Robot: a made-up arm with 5 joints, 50 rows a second.
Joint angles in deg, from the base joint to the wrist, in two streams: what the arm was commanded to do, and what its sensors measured. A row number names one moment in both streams.
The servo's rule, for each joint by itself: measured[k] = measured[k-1] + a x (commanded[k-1-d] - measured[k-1]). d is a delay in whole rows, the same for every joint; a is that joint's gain. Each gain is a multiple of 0.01, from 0.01 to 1. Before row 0 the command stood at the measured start. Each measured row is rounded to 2 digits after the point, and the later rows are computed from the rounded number. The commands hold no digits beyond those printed.
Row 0, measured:
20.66 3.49 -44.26 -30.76 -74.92
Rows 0 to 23, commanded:
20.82 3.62 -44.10 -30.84 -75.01
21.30 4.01 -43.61 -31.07 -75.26
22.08 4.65 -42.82 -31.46 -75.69
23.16 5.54 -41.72 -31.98 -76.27
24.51 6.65 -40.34 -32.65 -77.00
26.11 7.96 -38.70 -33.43 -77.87
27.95 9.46 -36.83 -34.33 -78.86
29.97 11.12 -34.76 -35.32 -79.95
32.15 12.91 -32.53 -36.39 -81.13
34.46 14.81 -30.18 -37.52 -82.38
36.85 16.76 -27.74 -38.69 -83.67
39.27 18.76 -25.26 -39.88 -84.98
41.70 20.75 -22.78 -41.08 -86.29
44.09 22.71 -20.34 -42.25 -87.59
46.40 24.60 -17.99 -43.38 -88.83
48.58 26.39 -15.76 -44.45 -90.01
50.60 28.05 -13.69 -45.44 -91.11
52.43 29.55 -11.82 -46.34 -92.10
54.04 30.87 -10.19 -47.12 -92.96
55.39 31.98 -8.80 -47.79 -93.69
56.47 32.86 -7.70 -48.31 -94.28
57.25 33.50 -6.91 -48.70 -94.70
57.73 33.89 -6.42 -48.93 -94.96
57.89 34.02 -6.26 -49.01 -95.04
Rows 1 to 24, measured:
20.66 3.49 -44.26 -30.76 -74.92
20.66 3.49 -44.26 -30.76 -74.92
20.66 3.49 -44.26 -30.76 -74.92
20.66 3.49 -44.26 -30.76 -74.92
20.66 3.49 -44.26 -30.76 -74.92
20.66 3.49 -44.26 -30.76 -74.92
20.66 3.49 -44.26 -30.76 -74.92
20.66 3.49 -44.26 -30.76 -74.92
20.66 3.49 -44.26 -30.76 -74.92
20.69 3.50 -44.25 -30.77 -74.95
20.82 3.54 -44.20 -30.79 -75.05
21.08 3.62 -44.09 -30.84 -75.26
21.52 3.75 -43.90 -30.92 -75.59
22.15 3.95 -43.62 -31.04 -76.06
22.98 4.23 -43.23 -31.21 -76.66
24.02 4.60 -42.72 -31.43 -77.39
25.27 5.06 -42.08 -31.70 -78.23
26.71 5.61 -41.32 -32.03 -79.19
28.34 6.25 -40.43 -32.41 -80.24
30.13 6.99 -39.41 -32.85 -81.37
32.05 7.81 -38.28 -33.34 -82.56
34.08 8.72 -37.04 -33.88 -83.79
36.18 9.70 -35.70 -34.47 -85.04
38.33 10.74 -34.28 -35.09 -86.29
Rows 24 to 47, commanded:
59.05 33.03 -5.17 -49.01 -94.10
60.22 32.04 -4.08 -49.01 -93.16
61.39 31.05 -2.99 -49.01 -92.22
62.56 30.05 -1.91 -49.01 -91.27
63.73 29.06 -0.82 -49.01 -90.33
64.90 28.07 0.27 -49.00 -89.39
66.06 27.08 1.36 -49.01 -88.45
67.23 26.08 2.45 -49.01 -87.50
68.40 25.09 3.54 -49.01 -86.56
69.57 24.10 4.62 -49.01 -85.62
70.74 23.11 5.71 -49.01 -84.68
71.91 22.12 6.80 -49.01 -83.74
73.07 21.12 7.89 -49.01 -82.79
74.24 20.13 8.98 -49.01 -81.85
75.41 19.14 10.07 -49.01 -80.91
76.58 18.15 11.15 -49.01 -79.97
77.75 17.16 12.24 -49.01 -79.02
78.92 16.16 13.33 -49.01 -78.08
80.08 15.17 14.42 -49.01 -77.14
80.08 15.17 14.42 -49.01 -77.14
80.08 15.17 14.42 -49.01 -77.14
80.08 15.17 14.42 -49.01 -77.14
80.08 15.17 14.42 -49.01 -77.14
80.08 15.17 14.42 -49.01 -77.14
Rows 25 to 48, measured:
40.48 11.84 -32.80 -35.75 -87.52
42.61 12.97 -31.27 -36.43 -88.70
44.67 14.13 -29.71 -37.12 -89.82
46.64 15.30 -28.15 -37.82 -90.86
48.48 16.47 -26.60 -38.52 -91.79
50.16 17.62 -25.09 -39.21 -92.61
51.65 18.73 -23.64 -39.87 -93.30
52.93 19.79 -22.26 -40.50 -93.85
53.97 20.79 -20.98 -41.10 -94.24
55.04 21.65 -19.72 -41.65 -94.19
56.13 22.38 -18.47 -42.17 -93.85
57.23 22.99 -17.23 -42.65 -93.31
58.35 23.48 -16.00 -43.10 -92.64
59.48 23.87 -14.79 -43.51 -91.88
60.62 24.16 -13.59 -43.89 -91.06
61.76 24.36 -12.39 -44.25 -90.20
62.91 24.48 -11.20 -44.58 -89.31
64.06 24.52 -10.02 -44.89 -88.40
65.22 24.49 -8.85 -45.18 -87.48
66.38 24.39 -7.69 -45.45 -86.56
67.54 24.23 -6.53 -45.70 -85.63
68.70 24.01 -5.38 -45.93 -84.69
69.86 23.74 -4.23 -46.15 -83.75
71.03 23.42 -3.09 -46.35 -82.81

